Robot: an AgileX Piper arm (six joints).
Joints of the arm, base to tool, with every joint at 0 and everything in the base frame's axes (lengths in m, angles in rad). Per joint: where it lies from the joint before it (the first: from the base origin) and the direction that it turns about. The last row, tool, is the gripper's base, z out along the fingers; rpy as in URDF.
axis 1: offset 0 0 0.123 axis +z
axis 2: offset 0 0 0 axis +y
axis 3: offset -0.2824 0 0.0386 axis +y
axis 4: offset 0.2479 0 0.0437 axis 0.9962 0 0.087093
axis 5: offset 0 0 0 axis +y
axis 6: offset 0.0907 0 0.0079 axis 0.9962 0 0.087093
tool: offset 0 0 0 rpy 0 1.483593 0
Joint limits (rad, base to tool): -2.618..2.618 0..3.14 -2.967..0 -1.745..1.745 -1.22..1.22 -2.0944..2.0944
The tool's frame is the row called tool.
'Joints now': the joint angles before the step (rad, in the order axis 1, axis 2, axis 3, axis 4, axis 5, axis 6). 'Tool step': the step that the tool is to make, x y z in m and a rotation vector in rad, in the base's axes. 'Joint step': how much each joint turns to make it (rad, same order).
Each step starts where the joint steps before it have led.
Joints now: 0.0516, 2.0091, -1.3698, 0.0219, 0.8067, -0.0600
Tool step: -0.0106, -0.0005, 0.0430, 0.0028, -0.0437, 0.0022
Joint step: -0.0001, -0.1058, -0.0114, 0.0000, 0.0734, -0.0009
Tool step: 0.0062, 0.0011, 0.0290, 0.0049, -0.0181, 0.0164
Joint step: 0.0001, -0.0133, -0.0982, 0.0083, 0.0936, -0.0177
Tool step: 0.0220, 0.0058, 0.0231, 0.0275, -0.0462, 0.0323
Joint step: 0.0042, 0.0519, -0.1673, 0.0359, 0.0694, -0.0359
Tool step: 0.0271, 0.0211, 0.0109, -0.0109, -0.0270, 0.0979
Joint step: 0.0427, 0.1041, -0.2075, 0.0036, 0.0806, -0.0533
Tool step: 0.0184, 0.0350, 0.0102, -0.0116, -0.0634, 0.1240
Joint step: 0.0703, 0.0844, -0.1754, 0.0000, 0.0334, -0.0553
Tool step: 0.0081, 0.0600, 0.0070, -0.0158, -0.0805, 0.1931
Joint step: 0.1177, 0.0903, -0.1772, 0.0011, 0.0174, -0.0820
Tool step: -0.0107, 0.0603, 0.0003, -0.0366, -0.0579, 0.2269
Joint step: 0.1212, 0.0521, -0.0909, 0.0018, 0.0048, -0.1194
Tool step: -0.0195, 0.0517, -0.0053, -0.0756, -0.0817, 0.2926
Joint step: 0.1087, 0.0206, -0.0123, 0.0018, -0.0333, -0.2148
